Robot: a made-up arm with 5 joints. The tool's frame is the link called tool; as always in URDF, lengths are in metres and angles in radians. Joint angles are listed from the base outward. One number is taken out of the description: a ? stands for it. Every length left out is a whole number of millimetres.
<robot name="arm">
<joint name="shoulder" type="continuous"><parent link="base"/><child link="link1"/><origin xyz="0.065 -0.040 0.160" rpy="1.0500 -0.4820 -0.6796"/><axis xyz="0 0 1"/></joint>
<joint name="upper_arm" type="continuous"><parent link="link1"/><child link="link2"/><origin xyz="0.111 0.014 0.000" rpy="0.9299 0.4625 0.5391"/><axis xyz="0 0 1"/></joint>
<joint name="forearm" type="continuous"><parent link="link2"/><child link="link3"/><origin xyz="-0.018 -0.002 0.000" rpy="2.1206 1.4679 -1.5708"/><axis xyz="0 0 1"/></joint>
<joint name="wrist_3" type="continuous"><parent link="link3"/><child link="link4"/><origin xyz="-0.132 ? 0.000" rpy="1.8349 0.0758 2.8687"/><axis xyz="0 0 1"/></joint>
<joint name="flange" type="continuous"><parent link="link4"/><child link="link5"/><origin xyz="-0.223 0.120 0.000" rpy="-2.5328 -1.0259 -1.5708"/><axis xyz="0 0 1"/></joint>
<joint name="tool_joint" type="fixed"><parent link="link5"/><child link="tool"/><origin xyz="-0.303 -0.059 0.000" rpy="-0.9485 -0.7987 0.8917"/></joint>
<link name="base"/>
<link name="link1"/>
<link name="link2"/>
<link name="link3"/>
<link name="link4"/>
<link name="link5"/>
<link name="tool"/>
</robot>
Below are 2 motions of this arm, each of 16 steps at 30 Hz.
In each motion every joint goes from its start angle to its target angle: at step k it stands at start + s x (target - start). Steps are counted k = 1, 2, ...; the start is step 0. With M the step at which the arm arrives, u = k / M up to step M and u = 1 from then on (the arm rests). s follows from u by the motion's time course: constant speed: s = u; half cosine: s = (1 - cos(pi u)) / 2; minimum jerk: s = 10 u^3 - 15 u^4 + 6 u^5.
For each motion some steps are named. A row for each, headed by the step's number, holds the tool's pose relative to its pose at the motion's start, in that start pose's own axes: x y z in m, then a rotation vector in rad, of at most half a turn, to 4 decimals.
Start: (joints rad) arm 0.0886 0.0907 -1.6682 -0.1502 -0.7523
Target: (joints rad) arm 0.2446 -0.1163 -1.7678 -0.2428 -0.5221
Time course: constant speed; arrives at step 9
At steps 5, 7, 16:
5: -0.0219 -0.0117 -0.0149 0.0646 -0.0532 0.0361
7: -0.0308 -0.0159 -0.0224 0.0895 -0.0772 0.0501
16: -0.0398 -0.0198 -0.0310 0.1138 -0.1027 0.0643

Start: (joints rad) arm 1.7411 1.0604 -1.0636 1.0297 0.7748
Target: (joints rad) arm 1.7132 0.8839 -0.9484 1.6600 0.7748
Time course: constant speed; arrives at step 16
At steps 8, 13, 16:
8: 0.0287 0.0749 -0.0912 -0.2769 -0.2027 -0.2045
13: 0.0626 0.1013 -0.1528 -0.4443 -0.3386 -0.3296
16: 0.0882 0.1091 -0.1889 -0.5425 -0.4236 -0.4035

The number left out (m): 0.077
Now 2 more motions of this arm.
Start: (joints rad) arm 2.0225 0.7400 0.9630 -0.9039 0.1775
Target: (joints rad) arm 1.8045 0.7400 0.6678 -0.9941 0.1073
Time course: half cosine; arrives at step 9
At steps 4, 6, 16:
4: -0.0186 0.0008 -0.0206 0.1091 -0.0726 -0.0443
6: -0.0322 0.0074 -0.0391 0.1929 -0.1338 -0.0860
16: -0.0409 0.0159 -0.0535 0.2519 -0.1802 -0.1202

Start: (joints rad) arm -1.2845 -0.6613 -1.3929 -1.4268 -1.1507
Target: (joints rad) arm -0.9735 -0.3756 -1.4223 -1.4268 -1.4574
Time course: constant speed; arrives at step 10
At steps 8, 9, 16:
8: -0.0244 -0.0252 -0.1174 -0.3498 -0.1446 0.1377
9: -0.0253 -0.0313 -0.1323 -0.3909 -0.1660 0.1531
16: -0.0255 -0.0379 -0.1472 -0.4314 -0.1880 0.1682

